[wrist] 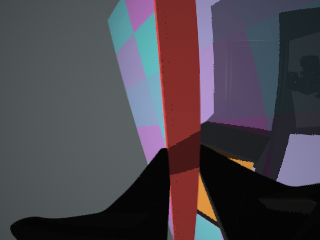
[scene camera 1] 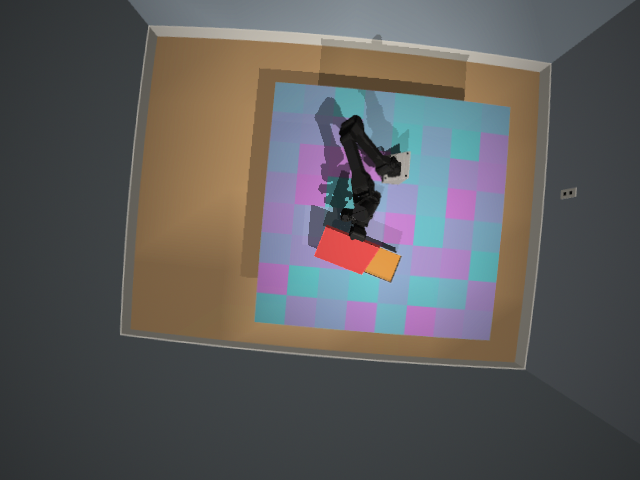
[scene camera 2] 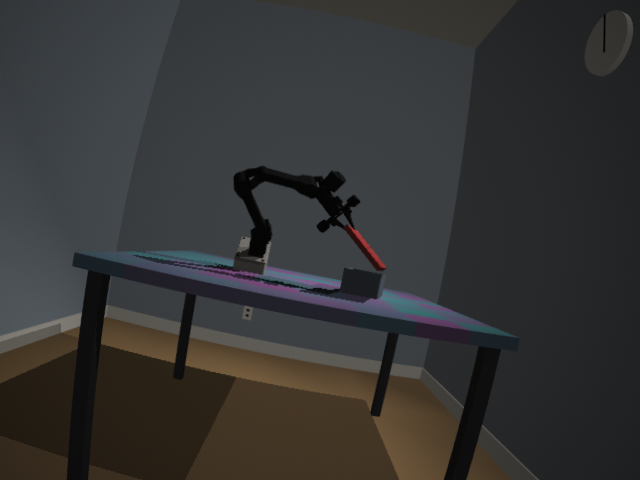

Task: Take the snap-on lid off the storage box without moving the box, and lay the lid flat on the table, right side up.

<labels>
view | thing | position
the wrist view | my gripper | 181,152
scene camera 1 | red lid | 335,246
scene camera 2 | my gripper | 352,231
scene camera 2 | grey storage box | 357,282
</labels>
